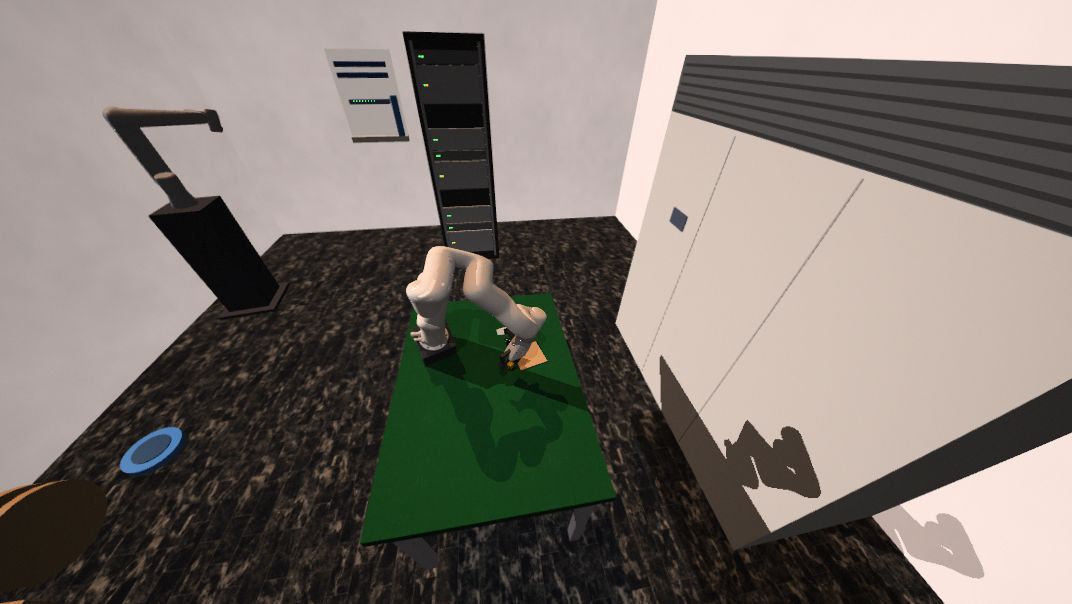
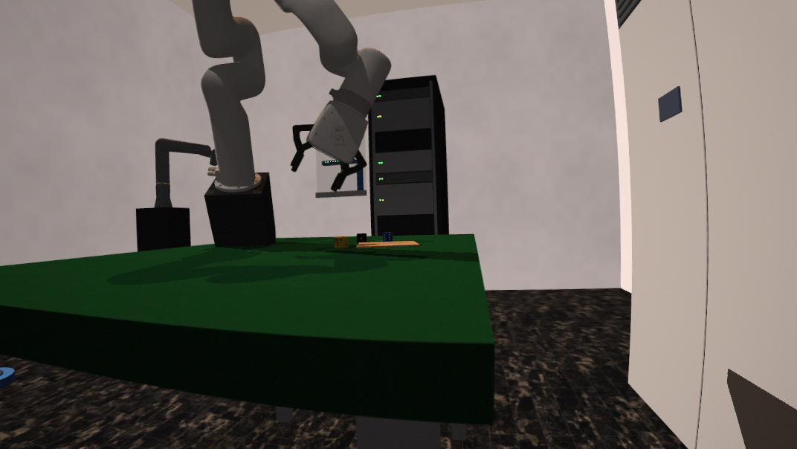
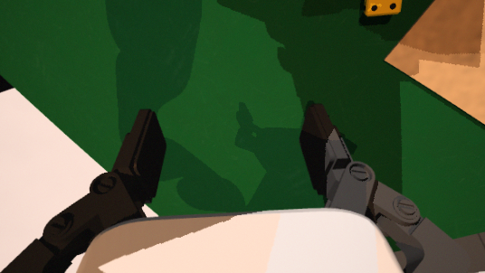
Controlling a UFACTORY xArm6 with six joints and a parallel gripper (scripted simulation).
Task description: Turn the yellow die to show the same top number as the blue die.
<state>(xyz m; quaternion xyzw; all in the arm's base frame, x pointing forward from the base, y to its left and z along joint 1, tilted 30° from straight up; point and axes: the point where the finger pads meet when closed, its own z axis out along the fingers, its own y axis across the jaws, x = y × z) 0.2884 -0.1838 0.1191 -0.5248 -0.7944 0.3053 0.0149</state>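
The yellow die is 30 mm ahead of my hand, 90 mm to the left of it and 140 mm below it. Also, from my hand: black die (50 mm ahead, 250 mm to the left, 140 mm below); then blue die (120 mm ahead, 270 mm to the left, 140 mm below); then mat (130 mm ahead, 140 mm to the left, 150 mm below).
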